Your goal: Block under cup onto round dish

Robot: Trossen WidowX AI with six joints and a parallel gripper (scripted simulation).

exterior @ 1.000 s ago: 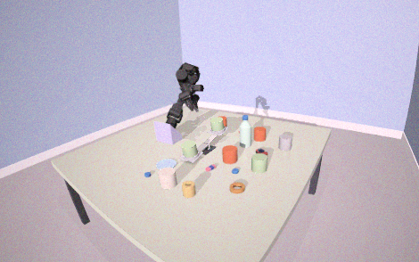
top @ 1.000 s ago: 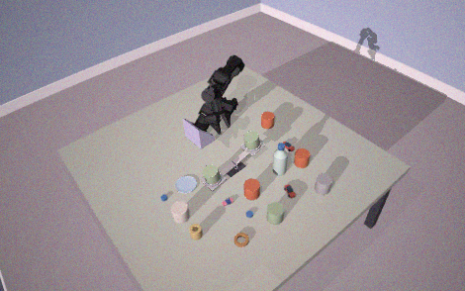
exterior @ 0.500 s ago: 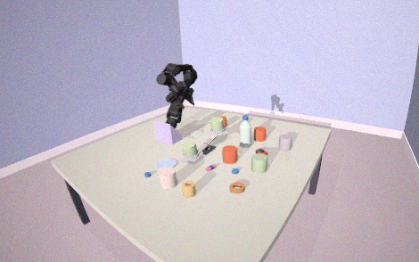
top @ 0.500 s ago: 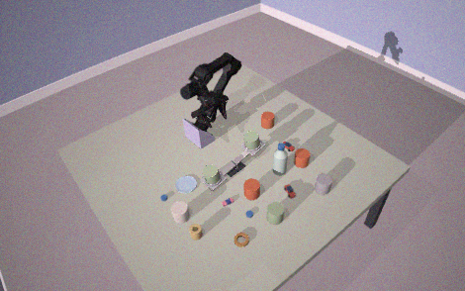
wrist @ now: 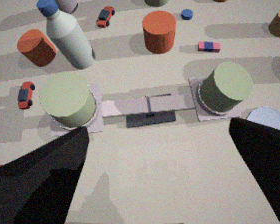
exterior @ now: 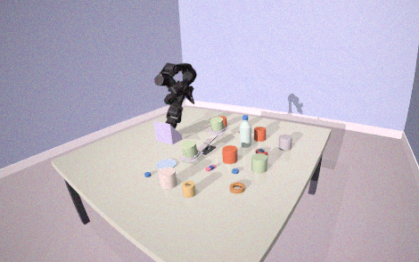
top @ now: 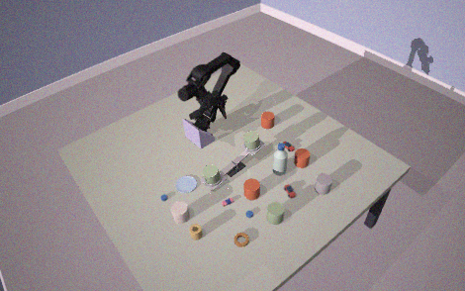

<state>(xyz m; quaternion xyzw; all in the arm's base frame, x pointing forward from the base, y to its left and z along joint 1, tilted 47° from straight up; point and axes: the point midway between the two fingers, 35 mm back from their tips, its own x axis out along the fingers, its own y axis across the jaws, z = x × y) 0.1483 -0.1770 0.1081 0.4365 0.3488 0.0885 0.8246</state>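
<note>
The teal block is 19 cm below my gripper tip, 14 cm to the right of it and 8 cm ahead of it. Round my gripper tip: round light-blue dish (23 cm to the right, 23 cm below, 1 cm behind); then bottle (27 cm ahead, 12 cm to the left, 12 cm below); then balance (19 cm below, 9 cm ahead).
</note>
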